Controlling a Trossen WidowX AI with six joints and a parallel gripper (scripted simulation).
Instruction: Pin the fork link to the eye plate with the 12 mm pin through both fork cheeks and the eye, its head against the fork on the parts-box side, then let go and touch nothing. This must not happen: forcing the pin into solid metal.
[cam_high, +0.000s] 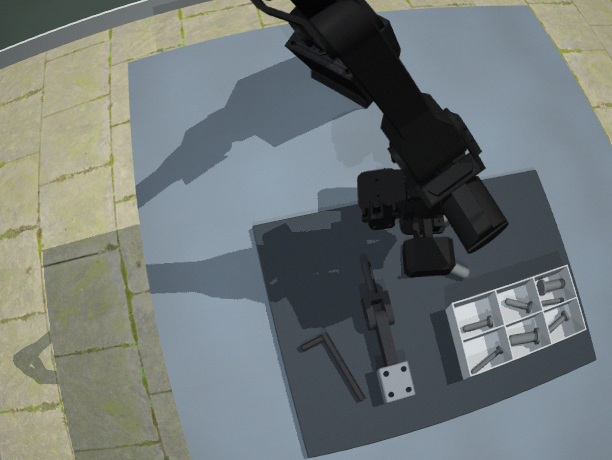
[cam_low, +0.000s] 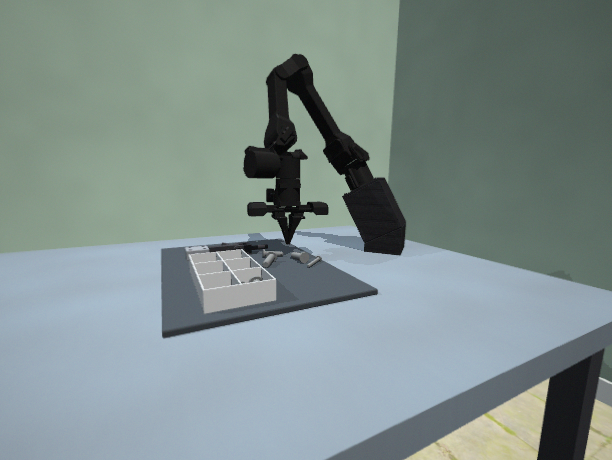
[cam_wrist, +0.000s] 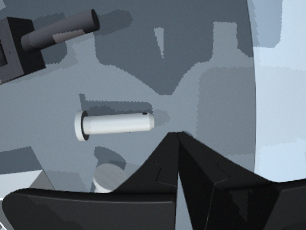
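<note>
Right now my hand is 40 mm short of the headed pin and 60 mm above it. Also, from my hand: dark L-shaped bar (150 mm ahead, 140 mm to the right, 60 mm below); then eye plate bar (130 mm ahead, 60 mm to the right, 50 mm below); then base block (200 mm ahead, 60 mm to the right, 50 mm below).
</note>
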